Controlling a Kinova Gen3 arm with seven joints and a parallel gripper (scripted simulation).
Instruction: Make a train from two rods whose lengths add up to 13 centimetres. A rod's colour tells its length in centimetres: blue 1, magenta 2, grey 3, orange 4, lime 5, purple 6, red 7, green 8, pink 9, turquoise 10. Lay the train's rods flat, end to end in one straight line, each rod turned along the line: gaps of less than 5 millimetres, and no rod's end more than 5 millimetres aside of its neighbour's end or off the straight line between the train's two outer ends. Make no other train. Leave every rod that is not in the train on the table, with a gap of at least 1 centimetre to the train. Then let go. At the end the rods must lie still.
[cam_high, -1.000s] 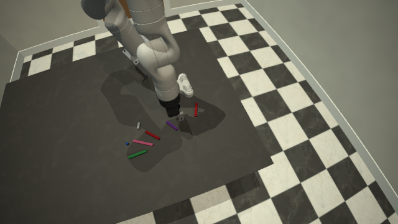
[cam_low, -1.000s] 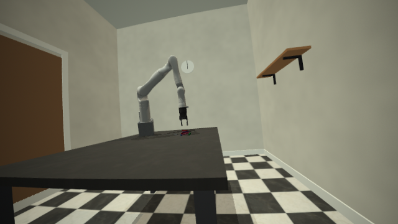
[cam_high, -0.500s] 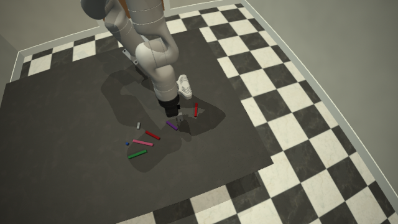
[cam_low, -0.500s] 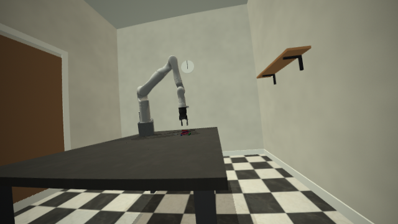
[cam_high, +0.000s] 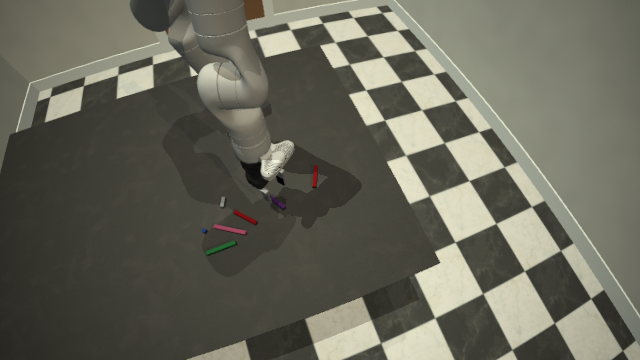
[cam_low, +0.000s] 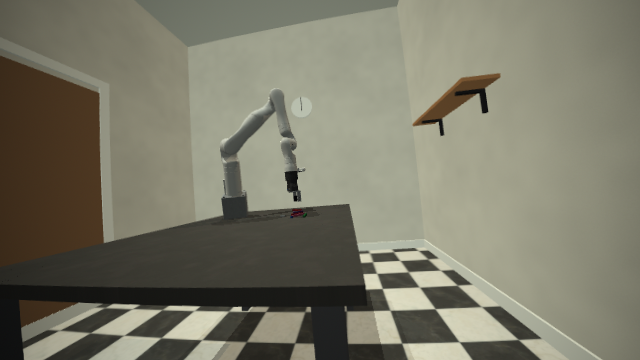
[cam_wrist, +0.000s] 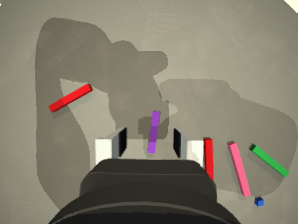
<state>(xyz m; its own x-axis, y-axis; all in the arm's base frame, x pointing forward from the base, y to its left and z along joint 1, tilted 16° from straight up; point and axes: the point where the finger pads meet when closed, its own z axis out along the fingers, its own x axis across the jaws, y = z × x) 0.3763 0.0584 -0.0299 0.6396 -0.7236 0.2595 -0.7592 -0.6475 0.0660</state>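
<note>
The purple rod is 80 mm below my hand and 10 mm to the right of it. The rest, counted from my hand: green rod (180 mm to the right, 80 mm below, 80 mm ahead); short grey rod (150 mm to the right, 80 mm below, 40 mm behind); pink rod (140 mm to the right, 80 mm below, 40 mm ahead).
</note>
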